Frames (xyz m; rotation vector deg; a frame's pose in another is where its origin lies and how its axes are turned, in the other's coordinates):
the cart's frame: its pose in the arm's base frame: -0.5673 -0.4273 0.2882 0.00 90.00 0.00
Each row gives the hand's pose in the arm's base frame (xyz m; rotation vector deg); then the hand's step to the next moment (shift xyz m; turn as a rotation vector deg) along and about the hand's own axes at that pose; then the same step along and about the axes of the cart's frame.
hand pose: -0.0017 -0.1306 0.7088 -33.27 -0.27 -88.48
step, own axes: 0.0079 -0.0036 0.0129 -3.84 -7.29 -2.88
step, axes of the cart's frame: -0.0153 -0.0025 0.0016 1.33 3.14 -8.04
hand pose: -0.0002 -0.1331 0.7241 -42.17 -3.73 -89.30
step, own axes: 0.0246 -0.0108 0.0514 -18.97 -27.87 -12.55
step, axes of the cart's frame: -0.0565 0.0038 0.0125 8.38 15.03 -31.59
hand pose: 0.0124 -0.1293 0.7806 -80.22 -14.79 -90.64
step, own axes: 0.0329 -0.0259 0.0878 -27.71 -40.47 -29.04
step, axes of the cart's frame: -0.0666 0.0575 0.0415 15.73 14.38 -52.87
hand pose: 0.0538 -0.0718 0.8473 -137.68 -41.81 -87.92
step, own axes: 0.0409 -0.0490 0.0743 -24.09 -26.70 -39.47
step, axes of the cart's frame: 0.0010 0.0853 0.0482 6.58 -0.72 -52.98
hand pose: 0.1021 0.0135 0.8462 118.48 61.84 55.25
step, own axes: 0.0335 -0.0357 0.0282 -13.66 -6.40 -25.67
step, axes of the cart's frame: 0.0323 0.0410 0.0217 -4.81 -4.05 -29.10
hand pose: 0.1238 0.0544 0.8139 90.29 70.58 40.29
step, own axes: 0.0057 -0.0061 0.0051 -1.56 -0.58 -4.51
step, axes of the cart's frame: 0.0082 0.0037 0.0040 -1.25 0.07 -4.64
